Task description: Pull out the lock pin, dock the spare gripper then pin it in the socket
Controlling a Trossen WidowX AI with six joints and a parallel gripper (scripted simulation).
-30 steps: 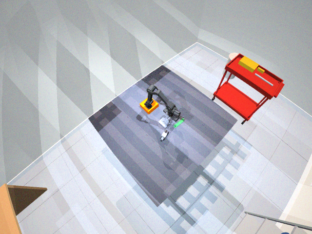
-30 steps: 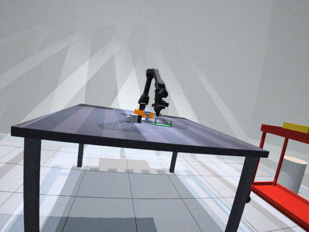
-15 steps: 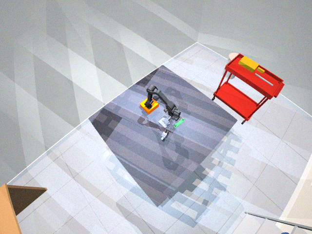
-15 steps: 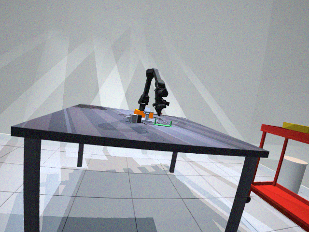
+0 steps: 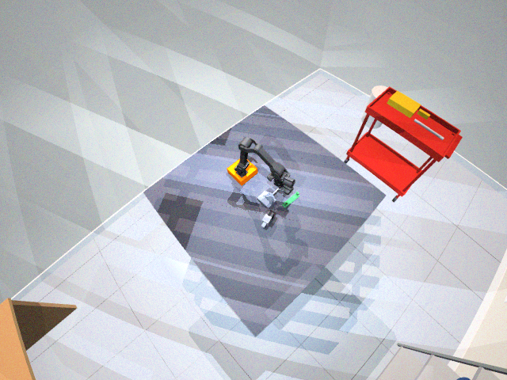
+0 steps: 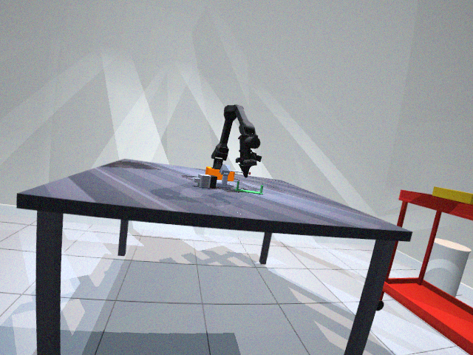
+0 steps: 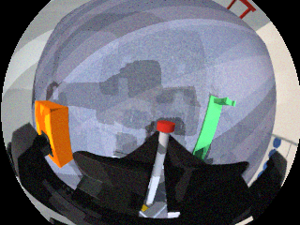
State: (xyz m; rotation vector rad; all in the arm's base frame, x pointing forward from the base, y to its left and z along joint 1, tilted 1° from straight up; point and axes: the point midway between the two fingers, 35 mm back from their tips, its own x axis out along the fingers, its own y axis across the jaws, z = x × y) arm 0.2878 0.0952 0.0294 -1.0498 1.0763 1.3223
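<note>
Right now my gripper tip is 100 mm short of the green cradle, 40 mm above it and 10 mm to the left of it. Round my gripper tip: spare gripper (230 mm to the right, 90 mm ahead, 30 mm below); then mount (120 mm to the right, 10 mm below, 10 mm behind).
</note>
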